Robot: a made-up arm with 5 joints.
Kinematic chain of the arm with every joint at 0, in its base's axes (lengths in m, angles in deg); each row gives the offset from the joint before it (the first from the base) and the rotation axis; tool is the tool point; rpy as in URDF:
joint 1: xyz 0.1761 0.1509 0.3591 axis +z
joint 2: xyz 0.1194 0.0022 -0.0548 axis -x
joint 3: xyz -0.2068 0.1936 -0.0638 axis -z
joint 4: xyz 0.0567 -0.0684 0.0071 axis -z
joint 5: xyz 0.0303 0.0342 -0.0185 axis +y
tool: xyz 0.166 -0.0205 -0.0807 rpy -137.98 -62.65 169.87
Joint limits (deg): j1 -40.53..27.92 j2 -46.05..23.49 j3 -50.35..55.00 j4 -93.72..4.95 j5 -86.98..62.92
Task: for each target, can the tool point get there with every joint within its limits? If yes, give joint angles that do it. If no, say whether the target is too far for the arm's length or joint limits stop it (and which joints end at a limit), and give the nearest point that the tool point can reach.
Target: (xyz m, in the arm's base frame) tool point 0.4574 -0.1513 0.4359
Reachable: no: joint limits stop it (at a limit: joint 1, joint 2, joint 4) | nearest point 0.3583 0.1072 0.3988 | short by 0.279 m
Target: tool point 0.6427 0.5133 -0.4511
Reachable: no: too far | nearest point 0.3844 0.3400 -0.0054 | short by 0.543 m
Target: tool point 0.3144 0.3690 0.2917
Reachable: yes | joints -20.03 11.82 18.59 -65.12 -64.11
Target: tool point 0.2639 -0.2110 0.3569
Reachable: no: joint limits stop it (at a limit: joint 1, joint 2, joint 4) | nearest point 0.2341 0.0579 0.2529 | short by 0.290 m
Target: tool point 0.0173 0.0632 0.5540
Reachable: no: joint limits stop it (at a limit: joint 1, joint 2, joint 3, joint 4, joint 5) | nearest point 0.0306 0.2045 0.5462 | short by 0.142 m
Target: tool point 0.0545 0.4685 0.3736
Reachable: yes | joints 22.20 -19.03 -5.98 -71.86 -35.46
